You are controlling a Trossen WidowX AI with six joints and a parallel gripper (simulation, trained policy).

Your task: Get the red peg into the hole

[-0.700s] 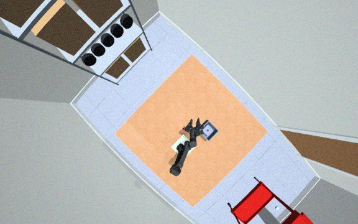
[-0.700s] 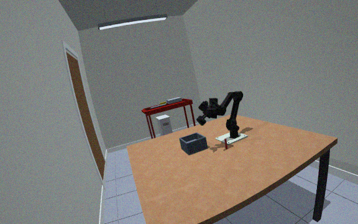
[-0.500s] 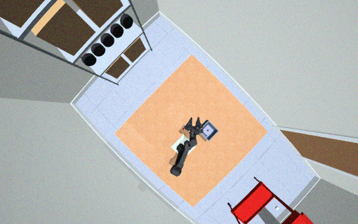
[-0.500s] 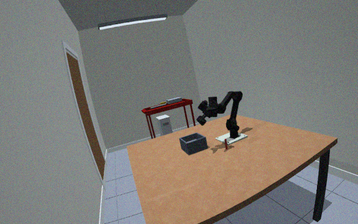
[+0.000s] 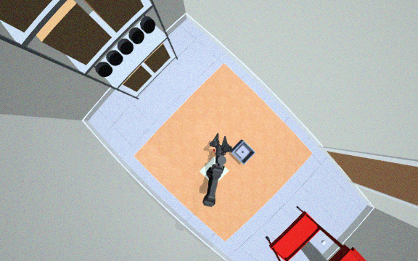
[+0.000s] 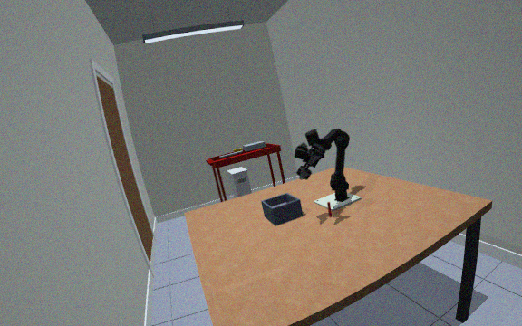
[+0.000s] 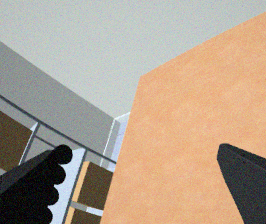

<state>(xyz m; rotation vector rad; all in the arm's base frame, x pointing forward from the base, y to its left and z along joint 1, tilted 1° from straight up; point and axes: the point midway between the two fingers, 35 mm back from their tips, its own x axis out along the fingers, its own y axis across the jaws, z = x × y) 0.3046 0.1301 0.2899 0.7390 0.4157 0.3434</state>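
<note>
Now: gripper tip 250 mm above the red peg, 150 mm past it and 50 mm to the left of it. Also, from my gripper tip: dark grey box 280 mm to the right, 260 mm below, 20 mm behind; plate 280 mm to the right, 240 mm below, 20 mm behind.
</note>
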